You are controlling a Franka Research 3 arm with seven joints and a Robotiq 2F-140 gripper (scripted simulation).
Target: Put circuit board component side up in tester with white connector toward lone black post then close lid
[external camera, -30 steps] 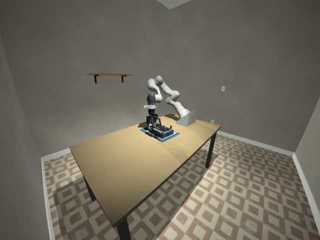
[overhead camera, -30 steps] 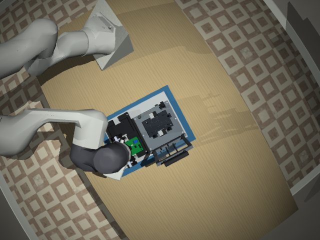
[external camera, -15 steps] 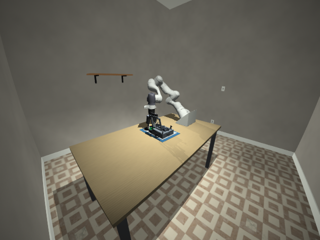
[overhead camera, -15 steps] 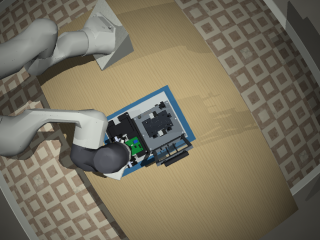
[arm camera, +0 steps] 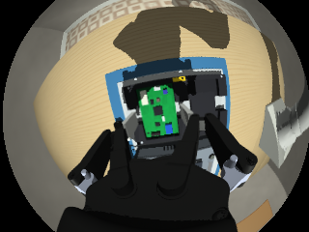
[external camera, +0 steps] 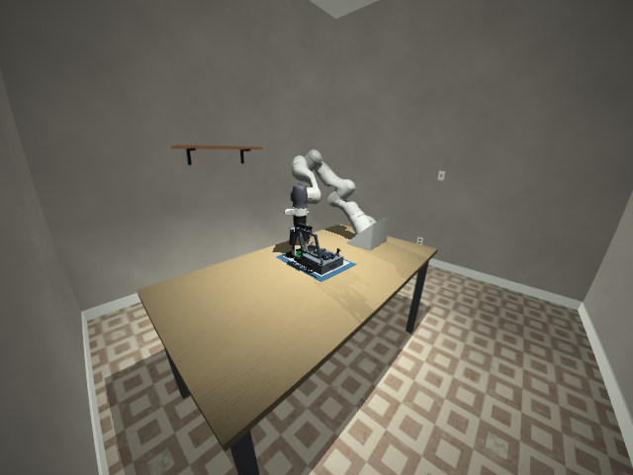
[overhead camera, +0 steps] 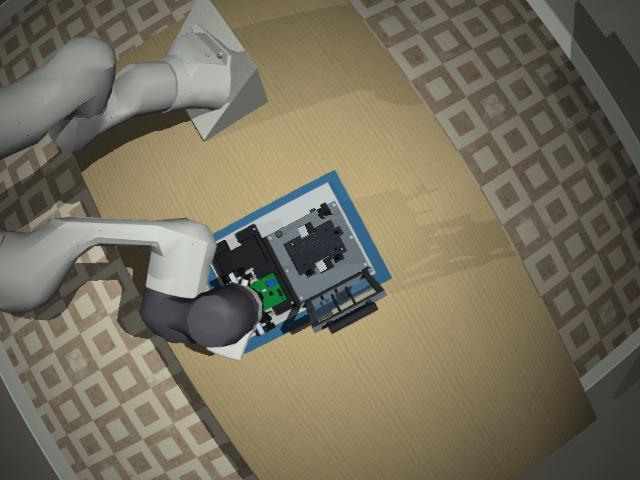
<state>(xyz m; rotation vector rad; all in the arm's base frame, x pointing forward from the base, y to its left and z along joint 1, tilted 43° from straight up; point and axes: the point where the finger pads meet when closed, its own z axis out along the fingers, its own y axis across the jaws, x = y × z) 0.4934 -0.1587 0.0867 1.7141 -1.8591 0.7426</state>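
My hand is 4 cm above the green circuit board. Also, from my hand: black post: 24 cm to the left, 8 cm behind, 3 cm above; tester lid: 16 cm to the left, 13 cm above, 10 cm ahead; black nest: 18 cm to the left, 2 cm behind, 1 cm above.
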